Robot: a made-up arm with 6 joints.
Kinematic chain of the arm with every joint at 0, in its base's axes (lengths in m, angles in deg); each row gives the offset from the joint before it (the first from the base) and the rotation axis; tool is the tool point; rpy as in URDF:
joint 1: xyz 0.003 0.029 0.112 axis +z
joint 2: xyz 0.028 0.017 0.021 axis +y
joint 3: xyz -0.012 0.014 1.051 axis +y
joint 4: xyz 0.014 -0.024 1 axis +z
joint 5: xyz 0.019 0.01 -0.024 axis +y
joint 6: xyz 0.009 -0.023 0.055 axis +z
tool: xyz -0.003 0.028 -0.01 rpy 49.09 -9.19 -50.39
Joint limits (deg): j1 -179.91..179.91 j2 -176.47..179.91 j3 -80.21..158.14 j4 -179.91..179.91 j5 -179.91..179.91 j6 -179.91..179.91
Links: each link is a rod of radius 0.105 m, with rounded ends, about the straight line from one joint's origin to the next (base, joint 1, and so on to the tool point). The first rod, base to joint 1, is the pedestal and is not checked.
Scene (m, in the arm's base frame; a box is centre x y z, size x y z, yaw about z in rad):
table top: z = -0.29
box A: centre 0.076 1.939 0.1 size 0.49 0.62 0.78 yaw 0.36
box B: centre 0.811 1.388 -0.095 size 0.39 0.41 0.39 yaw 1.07
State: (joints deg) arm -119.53 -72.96 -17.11 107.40 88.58 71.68
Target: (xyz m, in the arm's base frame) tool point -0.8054 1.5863 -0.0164
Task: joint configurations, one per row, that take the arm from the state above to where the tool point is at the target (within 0.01 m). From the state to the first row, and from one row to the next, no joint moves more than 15 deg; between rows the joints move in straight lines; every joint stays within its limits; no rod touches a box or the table.
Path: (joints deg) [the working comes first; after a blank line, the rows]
Joints at the target: -60.29 -66.03 -58.52 110.63 91.90 69.70
Straight joint move there: touches box A.

1: -115.47 -62.99 -14.61 102.75 94.64 67.21
2: -111.41 -53.02 -12.11 98.10 100.70 62.75
3: -107.35 -43.05 -9.61 93.44 106.77 58.28
4: -95.58 -48.80 -21.83 97.74 103.05 61.14
5: -83.82 -54.54 -34.06 102.04 99.33 63.99
6: -72.06 -60.28 -46.29 106.33 95.62 66.85
7: -60.29 -66.03 -58.52 110.63 91.90 69.70

